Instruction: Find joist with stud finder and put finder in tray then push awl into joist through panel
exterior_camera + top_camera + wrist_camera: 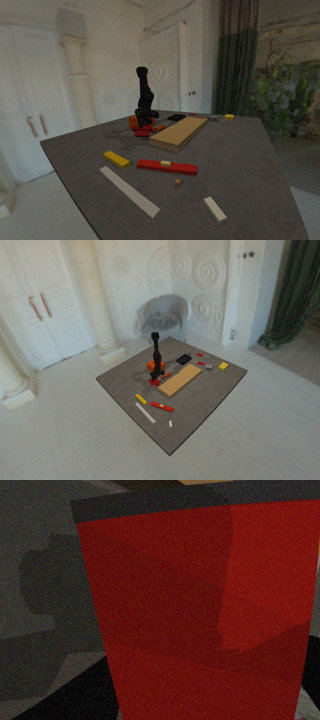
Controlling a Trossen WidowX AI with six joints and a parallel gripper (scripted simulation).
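Now: gripper tip 20 mm short of the red stud finder, 20 mm above it and 10 mm to the left of it. From my gripper tip the other things lie so: red level (260 mm ahead, 150 mm to the right, 50 mm below); yellow bar (220 mm to the right, 60 mm below, 50 mm ahead); orange-handled awl (260 mm to the left, 50 mm below, 10 mm behind).
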